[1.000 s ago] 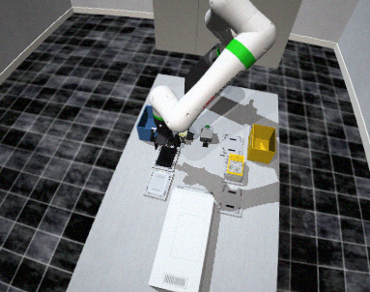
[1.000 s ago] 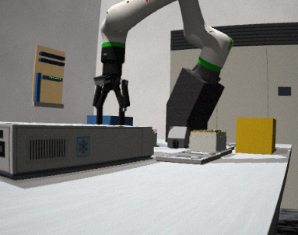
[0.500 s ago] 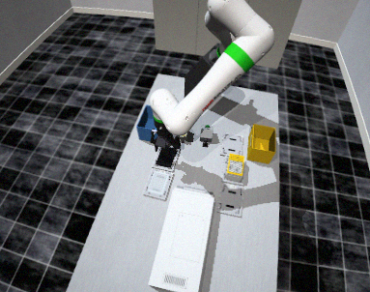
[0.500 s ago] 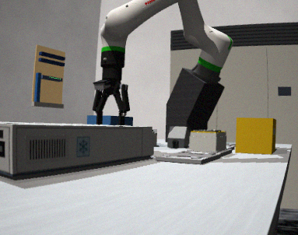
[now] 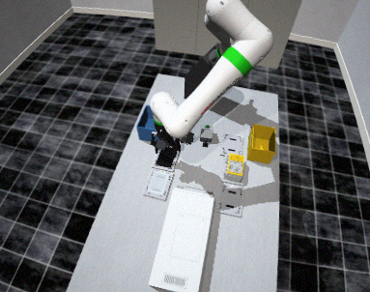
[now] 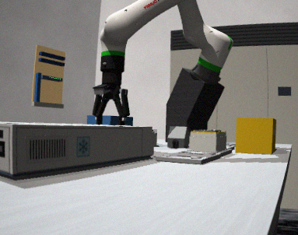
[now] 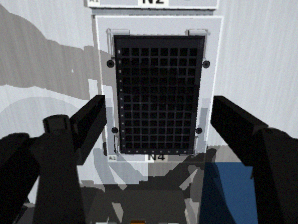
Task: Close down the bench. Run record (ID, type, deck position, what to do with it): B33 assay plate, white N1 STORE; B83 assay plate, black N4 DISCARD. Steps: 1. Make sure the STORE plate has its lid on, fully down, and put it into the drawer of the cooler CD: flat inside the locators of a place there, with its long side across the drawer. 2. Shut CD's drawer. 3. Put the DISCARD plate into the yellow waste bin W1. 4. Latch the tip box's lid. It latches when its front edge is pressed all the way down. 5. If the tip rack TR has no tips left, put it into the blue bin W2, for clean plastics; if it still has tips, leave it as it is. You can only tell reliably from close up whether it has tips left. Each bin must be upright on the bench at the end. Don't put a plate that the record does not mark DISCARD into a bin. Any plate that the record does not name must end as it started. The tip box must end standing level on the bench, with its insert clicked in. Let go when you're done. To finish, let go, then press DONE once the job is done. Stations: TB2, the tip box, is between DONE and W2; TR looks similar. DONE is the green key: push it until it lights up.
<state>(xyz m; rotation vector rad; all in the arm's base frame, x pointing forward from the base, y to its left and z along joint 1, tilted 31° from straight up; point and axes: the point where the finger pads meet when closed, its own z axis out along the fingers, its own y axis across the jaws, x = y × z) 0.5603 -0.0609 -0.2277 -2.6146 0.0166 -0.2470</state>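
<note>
My hand is 50 mm above the black assay plate. Round my hand: blue bin W2 (170 mm behind, 140 mm to the right, 30 mm below); clear tip box lid (180 mm behind, 20 mm to the left, 10 mm below); yellow insert (180 mm behind, 20 mm to the left, 20 mm below).
</note>
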